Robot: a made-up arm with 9 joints. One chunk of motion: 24 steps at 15 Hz.
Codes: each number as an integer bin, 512 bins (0 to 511) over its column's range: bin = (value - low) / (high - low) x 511, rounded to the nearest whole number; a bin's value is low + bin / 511 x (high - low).
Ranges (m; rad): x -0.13..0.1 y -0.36..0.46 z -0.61..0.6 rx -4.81..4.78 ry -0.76..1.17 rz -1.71..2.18
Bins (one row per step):
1: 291 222 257 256 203 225
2: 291 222 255 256 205 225
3: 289 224 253 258 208 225
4: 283 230 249 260 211 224
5: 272 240 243 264 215 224
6: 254 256 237 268 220 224
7: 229 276 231 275 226 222
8: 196 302 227 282 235 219
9: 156 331 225 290 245 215
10: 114 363 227 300 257 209
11: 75 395 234 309 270 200
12: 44 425 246 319 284 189
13: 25 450 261 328 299 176
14: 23 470 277 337 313 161
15: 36 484 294 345 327 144
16: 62 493 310 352 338 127
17: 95 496 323 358 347 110
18: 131 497 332 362 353 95
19: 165 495 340 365 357 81
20: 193 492 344 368 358 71
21: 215 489 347 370 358 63
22: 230 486 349 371 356 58
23: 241 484 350 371 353 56
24: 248 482 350 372 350 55
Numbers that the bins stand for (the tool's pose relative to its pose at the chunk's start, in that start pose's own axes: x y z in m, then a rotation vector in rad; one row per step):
1: 0.0010 -0.0038 -0.0014 -0.0056 0.0067 0.0028
2: 0.0010 -0.0038 -0.0062 -0.0056 0.0143 0.0028
3: 0.0001 -0.0005 -0.0109 0.0319 0.0256 0.0028
4: -0.0026 0.0091 -0.0204 0.0695 0.0369 -0.0048
5: -0.0076 0.0251 -0.0346 0.1445 0.0520 -0.0048
6: -0.0157 0.0508 -0.0488 0.2196 0.0709 -0.0048
7: -0.0269 0.0829 -0.0630 0.3510 0.0936 -0.0200
8: -0.0418 0.1246 -0.0725 0.4823 0.1276 -0.0429
9: -0.0598 0.1712 -0.0772 0.6325 0.1653 -0.0733
10: -0.0787 0.2225 -0.0725 0.8201 0.2107 -0.1190
11: -0.0962 0.2739 -0.0559 0.9890 0.2598 -0.1875
12: -0.1102 0.3220 -0.0275 1.1767 0.3126 -0.2712
13: -0.1187 0.3621 0.0080 1.3456 0.3693 -0.3702
14: -0.1196 0.3942 0.0459 1.5145 0.4222 -0.4844
15: -0.1138 0.4167 0.0862 1.6647 0.4750 -0.6138
16: -0.1021 0.4311 0.1241 1.7960 0.5166 -0.7432
17: -0.0872 0.4359 0.1548 1.9086 0.5506 -0.8726
18: -0.0710 0.4375 0.1761 1.9837 0.5732 -0.9868
19: -0.0557 0.4343 0.1951 2.0400 0.5884 -1.0934
20: -0.0431 0.4295 0.2046 2.0963 0.5921 -1.1695
21: -0.0332 0.4247 0.2117 2.1338 0.5921 -1.2304
22: -0.0265 0.4199 0.2164 2.1526 0.5846 -1.2685
23: -0.0215 0.4167 0.2188 2.1526 0.5732 -1.2837
24: -0.0184 0.4135 0.2188 2.1714 0.5619 -1.2913

